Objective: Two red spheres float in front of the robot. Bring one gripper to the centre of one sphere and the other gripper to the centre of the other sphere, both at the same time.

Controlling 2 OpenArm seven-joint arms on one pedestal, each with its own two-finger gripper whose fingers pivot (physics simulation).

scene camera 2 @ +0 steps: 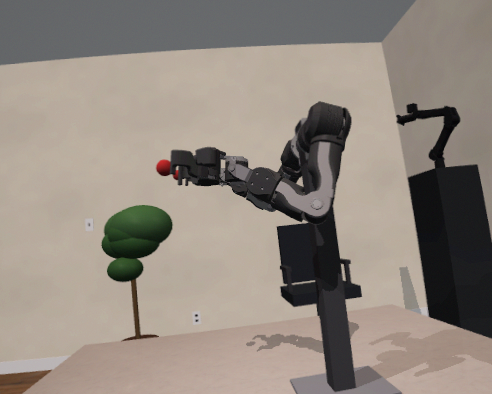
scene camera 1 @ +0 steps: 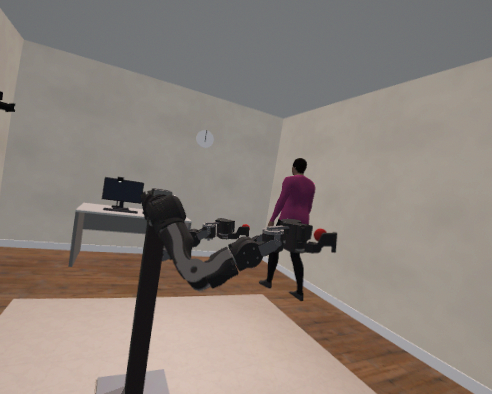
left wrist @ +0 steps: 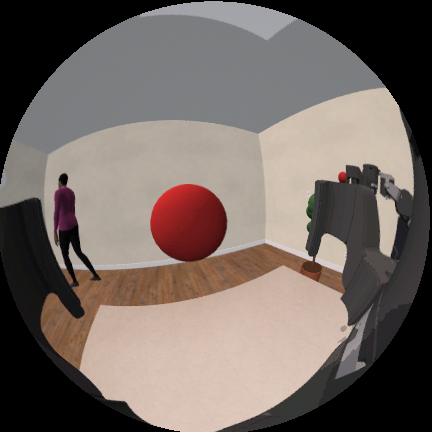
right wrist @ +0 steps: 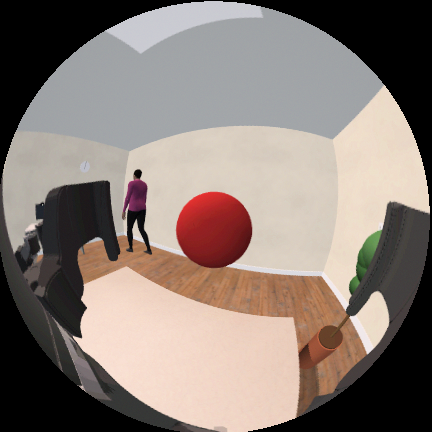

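Observation:
One red sphere (scene camera 1: 245,226) (scene camera 2: 163,167) (left wrist: 188,222) floats in front of my left gripper (scene camera 1: 244,233) (scene camera 2: 183,181) (left wrist: 195,281). In the left wrist view it shows between the spread fingers, above the line of their tips. The other red sphere (scene camera 1: 319,234) (right wrist: 214,230) floats by my right gripper (scene camera 1: 330,243) (right wrist: 233,283). In the right wrist view it lies between the fingers, somewhat left of their middle and above the tips. Both grippers are open and hold nothing. In scene camera 2 my left gripper partly hides the farther sphere (scene camera 2: 176,175).
A person in a magenta top (scene camera 1: 298,200) (left wrist: 65,215) (right wrist: 136,197) stands beyond the spheres. A desk (scene camera 1: 80,220) with a monitor (scene camera 1: 123,190) is at the left of scene camera 1. A plant (scene camera 2: 138,230) and a chair (scene camera 2: 296,255) show in scene camera 2.

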